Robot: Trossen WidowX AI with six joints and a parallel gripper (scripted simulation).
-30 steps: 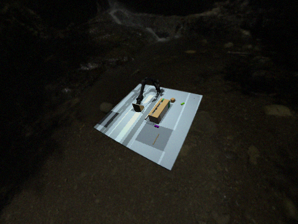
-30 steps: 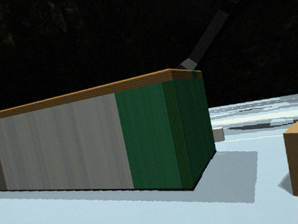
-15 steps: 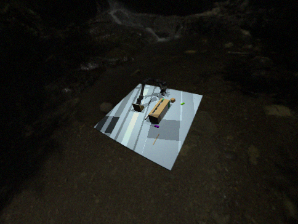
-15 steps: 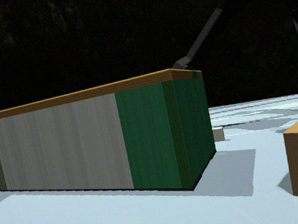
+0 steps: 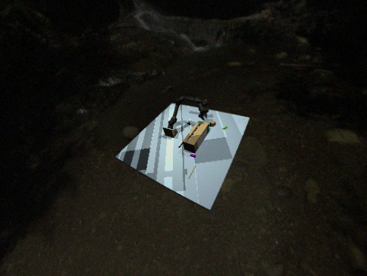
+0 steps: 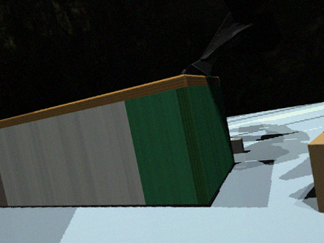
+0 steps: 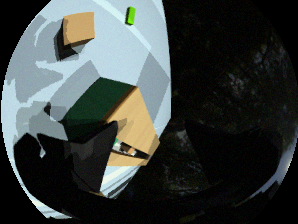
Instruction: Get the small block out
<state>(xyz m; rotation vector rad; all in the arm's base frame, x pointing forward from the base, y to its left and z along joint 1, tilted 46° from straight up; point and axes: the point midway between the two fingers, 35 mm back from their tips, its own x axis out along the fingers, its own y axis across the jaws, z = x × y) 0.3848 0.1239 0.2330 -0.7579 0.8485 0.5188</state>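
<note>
The tan block lies 4 cm behind my gripper tip, 18 cm to the right of it and 9 cm below it. The rest, counted from my gripper tip: green piece: 19 cm ahead, 14 cm to the left, 17 cm below; box: 5 cm behind, 19 cm to the right, 12 cm below; purple piece: 7 cm ahead, 42 cm to the right, 17 cm below.
</note>
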